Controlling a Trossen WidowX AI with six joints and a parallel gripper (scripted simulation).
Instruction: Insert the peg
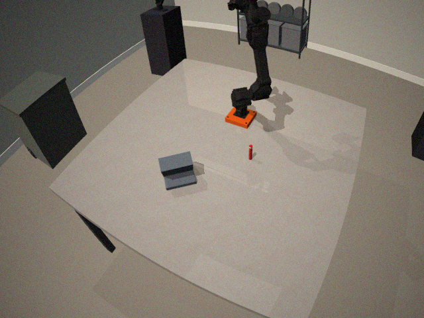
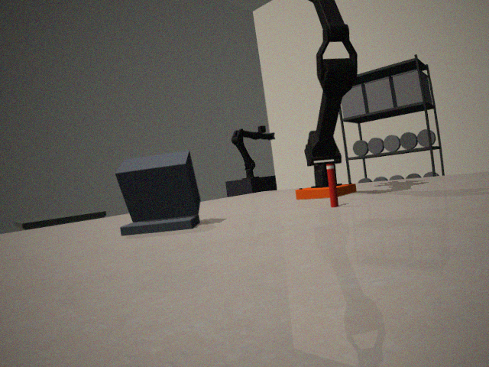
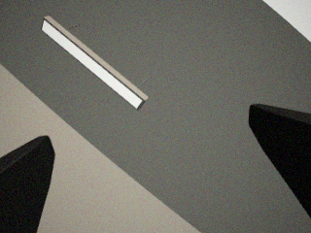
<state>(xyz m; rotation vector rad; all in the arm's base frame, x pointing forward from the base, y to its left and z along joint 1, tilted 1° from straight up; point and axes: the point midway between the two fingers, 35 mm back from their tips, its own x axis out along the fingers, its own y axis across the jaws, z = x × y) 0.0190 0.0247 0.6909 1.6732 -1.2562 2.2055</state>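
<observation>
My gripper tip is now 24 cm short of the round red peg, 13 cm to the right of it and 69 cm above it. Also, from my gripper tip: grey sloped panel 47 cm ahead, 10 cm to the right, 67 cm below.
</observation>
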